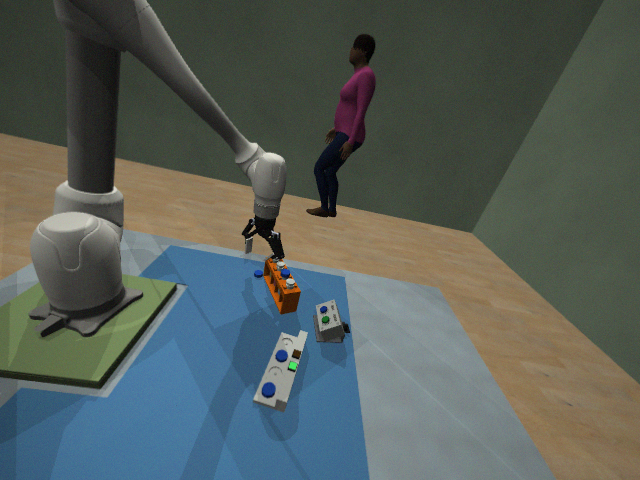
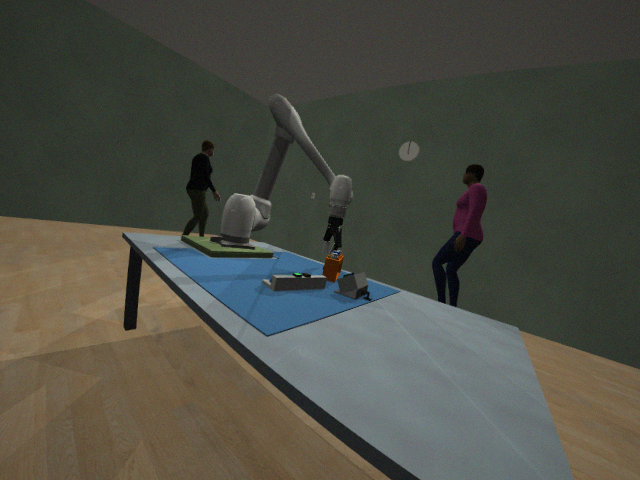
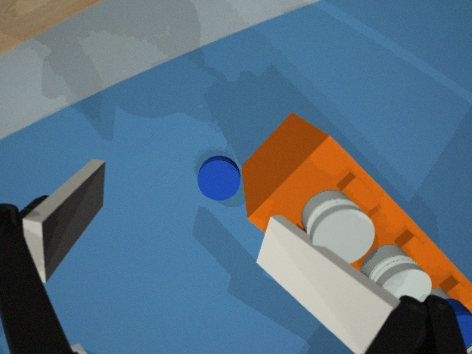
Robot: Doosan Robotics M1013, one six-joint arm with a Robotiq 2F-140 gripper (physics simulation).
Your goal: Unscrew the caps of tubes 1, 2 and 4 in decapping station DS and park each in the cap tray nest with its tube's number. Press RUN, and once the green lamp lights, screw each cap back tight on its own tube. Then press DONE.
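Places are measured from the arm's base along level axes (x down, y right, z back), in metres.
Pixels of known places: gripper, between the fingertips: [image 1: 257,256] [image 2: 328,253] [image 3: 181,209]; arm's base, origin of its link: [image 1: 92,304] [image 2: 233,244].
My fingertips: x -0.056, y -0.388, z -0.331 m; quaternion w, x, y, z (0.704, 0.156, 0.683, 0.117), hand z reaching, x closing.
Ahead of a thing's pixels: the offset from my fingertips to its middle. Level surfaces: height alone.
The orange block @(dx +0.031, dy +0.073, dz -0.129 m) [image 1: 289,302] [image 2: 331,271] [image 3: 285,170] holds upright tubes: several have white tops, and one has a blue cap @(dx -0.032, dy +0.093, dz -0.145 m) [image 1: 285,272] [image 3: 460,320]. A loose blue cap @(dx +0.075, dy +0.011, dz -0.018 m) [image 1: 258,273] [image 3: 219,179] lies flat on the mat by the block's end. My gripper [image 1: 263,254] [image 2: 331,250] [image 3: 181,209] is open and empty, its fingers on either side above the loose cap. One finger is over the block's edge beside the end tube [image 3: 342,232]; contact is unclear. The white tray @(dx +0.056, dy +0.368, dz -0.248 m) [image 1: 283,379] [image 2: 297,282] has blue caps in two nests and two empty nests. Its green lamp @(dx +0.029, dy +0.387, dz -0.276 m) [image 1: 292,365] is lit. Tube numbers are unreadable.
A grey box @(dx +0.041, dy +0.173, dz -0.343 m) [image 1: 333,330] [image 2: 353,285] with blue and green buttons stands beside the block and tray. The blue mat @(dx +0.082 m) [image 1: 170,413] [image 2: 268,315] lies under them. The arm's base stands on a green plate [image 1: 129,330] [image 2: 206,248]. A person [image 1: 354,103] [image 2: 470,211] is beyond the table.
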